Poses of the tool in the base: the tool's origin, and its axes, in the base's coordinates. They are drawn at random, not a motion.
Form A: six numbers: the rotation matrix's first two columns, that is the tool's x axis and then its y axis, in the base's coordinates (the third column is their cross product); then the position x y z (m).
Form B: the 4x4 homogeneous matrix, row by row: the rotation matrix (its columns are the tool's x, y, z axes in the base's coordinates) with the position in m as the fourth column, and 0 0 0 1 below. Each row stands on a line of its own. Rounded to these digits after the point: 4 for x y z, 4 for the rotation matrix.
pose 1, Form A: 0.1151 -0.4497 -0.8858 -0.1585 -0.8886 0.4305 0.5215 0.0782 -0.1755
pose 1, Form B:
0.1151 -0.1585 -0.9807 0.5215
-0.4497 -0.8886 0.0908 0.0782
-0.8858 0.4305 -0.1736 -0.1755
0 0 0 1

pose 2, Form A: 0.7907 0.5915 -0.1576 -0.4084 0.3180 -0.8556 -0.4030 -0.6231 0.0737
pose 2, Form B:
0.7907 -0.4084 -0.4560 -0.4030
0.5915 0.3180 0.7409 -0.6231
-0.1576 -0.8556 0.4930 0.0737
0 0 0 1

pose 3, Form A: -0.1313 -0.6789 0.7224 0.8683 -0.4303 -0.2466 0.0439 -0.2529 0.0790
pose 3, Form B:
-0.1313 0.8683 0.4783 0.0439
-0.6789 -0.4303 0.5949 -0.2529
0.7224 -0.2466 0.6460 0.0790
0 0 0 1

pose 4, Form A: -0.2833 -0.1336 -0.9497 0.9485 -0.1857 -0.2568 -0.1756 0.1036 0.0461
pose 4, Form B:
-0.2833 0.9485 -0.1421 -0.1756
-0.1336 -0.1857 -0.9735 0.1036
-0.9497 -0.2568 0.1793 0.0461
0 0 0 1

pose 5, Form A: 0.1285 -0.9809 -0.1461 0.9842 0.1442 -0.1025 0.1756 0.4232 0.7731
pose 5, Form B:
0.1285 0.9842 0.1216 0.1756
-0.9809 0.1442 -0.1306 0.4232
-0.1461 -0.1025 0.9839 0.7731
0 0 0 1

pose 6, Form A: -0.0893 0.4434 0.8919 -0.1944 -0.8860 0.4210 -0.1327 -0.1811 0.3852
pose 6, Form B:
-0.0893 -0.1944 0.9769 -0.1327
0.4434 -0.8860 -0.1358 -0.1811
0.8919 0.4210 0.1653 0.3852
0 0 0 1

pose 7, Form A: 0.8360 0.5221 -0.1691 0.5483 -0.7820 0.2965 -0.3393 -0.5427 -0.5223
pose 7, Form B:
0.8360 0.5483 0.0226 -0.3393
0.5221 -0.7820 -0.3406 -0.5427
-0.1691 0.2965 -0.9400 -0.5223
0 0 0 1

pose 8, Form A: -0.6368 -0.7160 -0.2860 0.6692 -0.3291 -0.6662 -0.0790 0.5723 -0.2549
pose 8, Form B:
-0.6368 0.6692 0.3829 -0.0790
-0.7160 -0.3291 -0.6156 0.5723
-0.2860 -0.6662 0.6887 -0.2549
0 0 0 1

